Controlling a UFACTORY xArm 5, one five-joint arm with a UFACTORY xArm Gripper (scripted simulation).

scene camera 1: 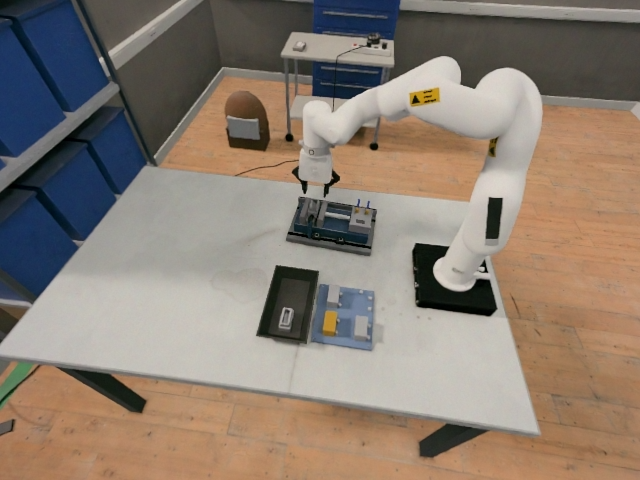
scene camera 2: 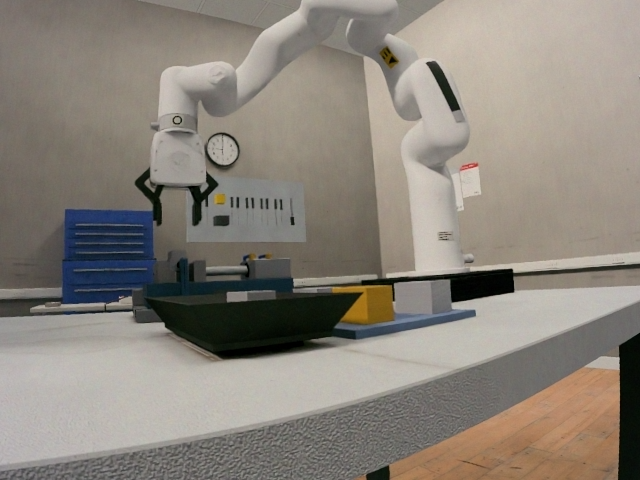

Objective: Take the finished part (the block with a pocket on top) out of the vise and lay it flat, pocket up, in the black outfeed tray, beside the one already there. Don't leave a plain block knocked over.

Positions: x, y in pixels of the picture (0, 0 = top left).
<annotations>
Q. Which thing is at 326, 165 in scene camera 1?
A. The gripper.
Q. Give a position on a blue vise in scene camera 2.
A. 278, 284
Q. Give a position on a blue vise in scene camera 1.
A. At 340, 225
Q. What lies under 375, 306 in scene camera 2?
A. A yellow block.
</annotations>
